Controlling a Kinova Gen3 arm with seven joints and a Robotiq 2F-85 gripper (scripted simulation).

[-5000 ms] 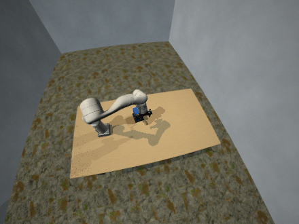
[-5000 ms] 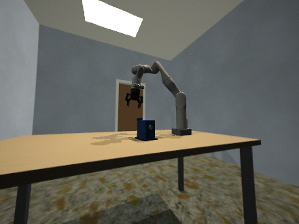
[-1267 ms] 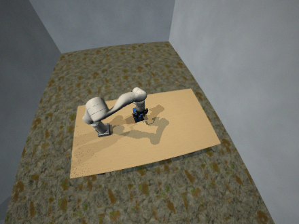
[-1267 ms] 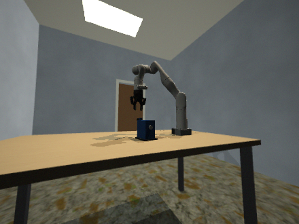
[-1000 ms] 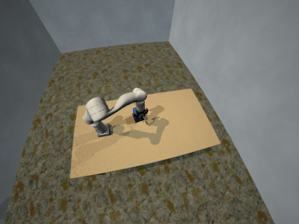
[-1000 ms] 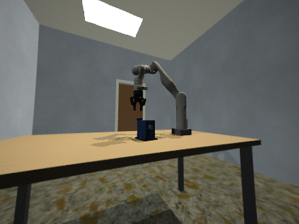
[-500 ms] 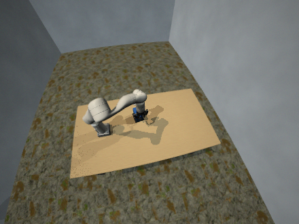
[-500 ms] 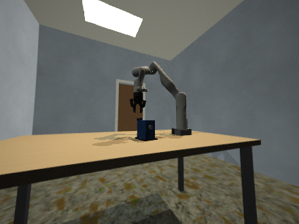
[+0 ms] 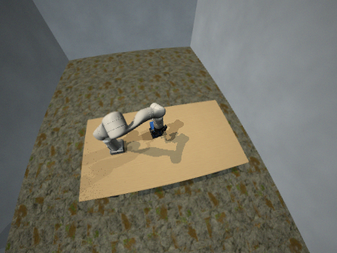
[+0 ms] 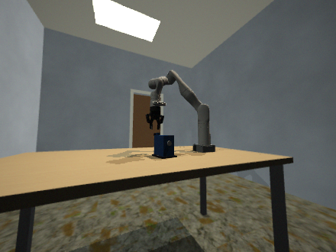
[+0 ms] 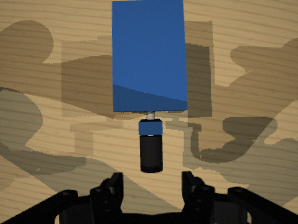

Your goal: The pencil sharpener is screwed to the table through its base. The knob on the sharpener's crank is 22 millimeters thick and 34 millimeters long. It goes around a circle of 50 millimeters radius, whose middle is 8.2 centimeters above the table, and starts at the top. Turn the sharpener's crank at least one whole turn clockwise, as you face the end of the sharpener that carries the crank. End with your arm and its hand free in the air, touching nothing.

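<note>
Right now the black knob is 5 cm below my hand and 2 cm to the left of it.
</note>
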